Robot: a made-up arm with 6 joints.
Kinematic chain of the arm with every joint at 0, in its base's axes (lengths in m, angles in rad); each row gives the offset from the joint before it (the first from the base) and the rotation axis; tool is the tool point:
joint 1: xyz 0 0 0.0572 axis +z
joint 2: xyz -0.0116 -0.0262 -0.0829 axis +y
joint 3: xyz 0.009 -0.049 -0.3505 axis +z
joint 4: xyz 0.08 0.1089 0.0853 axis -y
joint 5: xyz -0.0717 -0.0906 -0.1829 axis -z
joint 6: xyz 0 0.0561 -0.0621 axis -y
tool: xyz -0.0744 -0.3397 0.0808
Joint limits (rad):
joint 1: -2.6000..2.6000
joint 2: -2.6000..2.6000
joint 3: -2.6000..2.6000
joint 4: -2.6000..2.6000
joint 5: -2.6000..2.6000
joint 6: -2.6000..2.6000
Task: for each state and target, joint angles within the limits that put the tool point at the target. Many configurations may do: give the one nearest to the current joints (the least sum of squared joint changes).
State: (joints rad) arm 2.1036 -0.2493 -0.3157 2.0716 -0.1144 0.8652
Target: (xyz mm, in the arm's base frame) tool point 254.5 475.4 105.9
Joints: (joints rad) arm 1.9029 -0.8491 -0.1228 2.2879 -0.1239 1.0392
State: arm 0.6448 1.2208 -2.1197 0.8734 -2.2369 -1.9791
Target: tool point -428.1 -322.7 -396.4
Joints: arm -0.0494 1.3279 -1.8455 0.5563 -2.6000 -2.2501
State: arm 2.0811 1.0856 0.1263 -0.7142 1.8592 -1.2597
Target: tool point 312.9 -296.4 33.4
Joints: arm 2.1046 0.8819 0.2050 -0.3809 1.7912 -1.3329
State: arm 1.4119 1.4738 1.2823 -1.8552 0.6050 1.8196
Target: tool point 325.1 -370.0 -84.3
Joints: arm 1.0837 1.6036 1.0864 -1.2612 0.3809 1.9687
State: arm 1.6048 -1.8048 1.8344 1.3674 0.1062 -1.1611
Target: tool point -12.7 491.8 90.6
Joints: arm 1.2587 -1.3805 1.8791 1.2477 0.3694 -1.0551
